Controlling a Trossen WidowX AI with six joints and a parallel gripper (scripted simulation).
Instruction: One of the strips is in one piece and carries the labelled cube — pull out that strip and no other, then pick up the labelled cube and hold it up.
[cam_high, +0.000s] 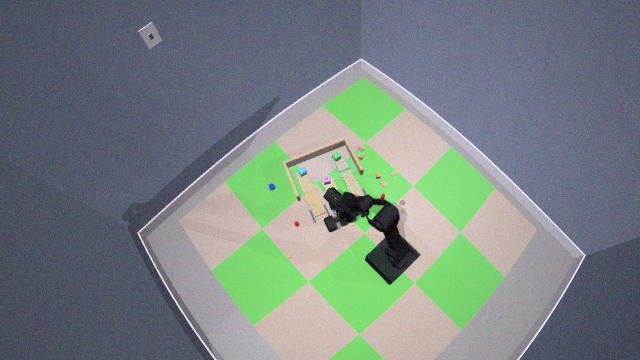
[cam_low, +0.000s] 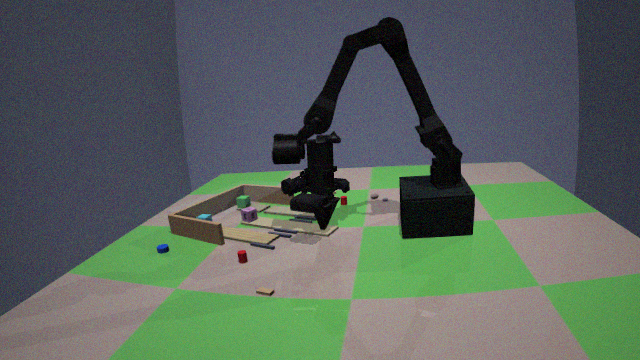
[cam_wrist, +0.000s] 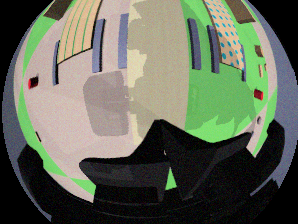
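The strip lies 9 cm ahead of my gripper tip and 5 cm to the right of it. From my gripper tip the other things lie so: blue cylinder (38 cm ahead, 6 cm to the left); purple labelled cube (19 cm ahead, 11 cm to the right, 1 cm above).
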